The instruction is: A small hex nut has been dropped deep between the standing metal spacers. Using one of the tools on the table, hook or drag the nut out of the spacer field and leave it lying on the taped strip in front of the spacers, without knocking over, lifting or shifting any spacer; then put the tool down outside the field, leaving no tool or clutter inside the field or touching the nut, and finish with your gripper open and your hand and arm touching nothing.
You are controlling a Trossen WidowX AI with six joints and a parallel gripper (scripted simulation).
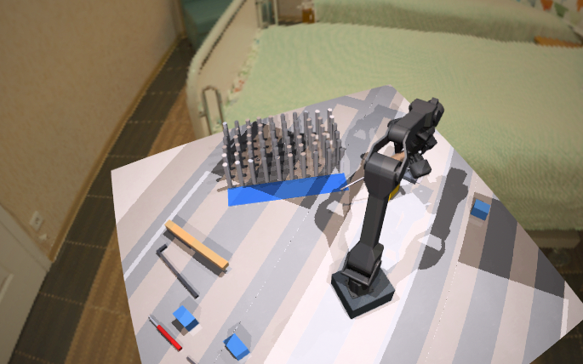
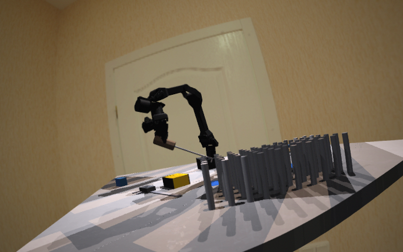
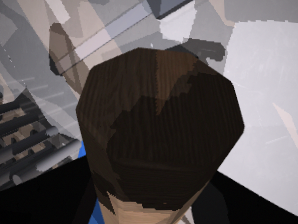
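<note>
Now: gripper tip 9 cm to the right of the brown-handled tool, 4 cm above it and 1 cm short of it. From my gripper tip the other things lie so: blue taped strip: 33 cm to the left, 17 cm below, 15 cm ahead; then hex nut: 39 cm to the left, 32 cm ahead, 17 cm below; then red-handled tool: 83 cm to the left, 24 cm behind, 17 cm below.
</note>
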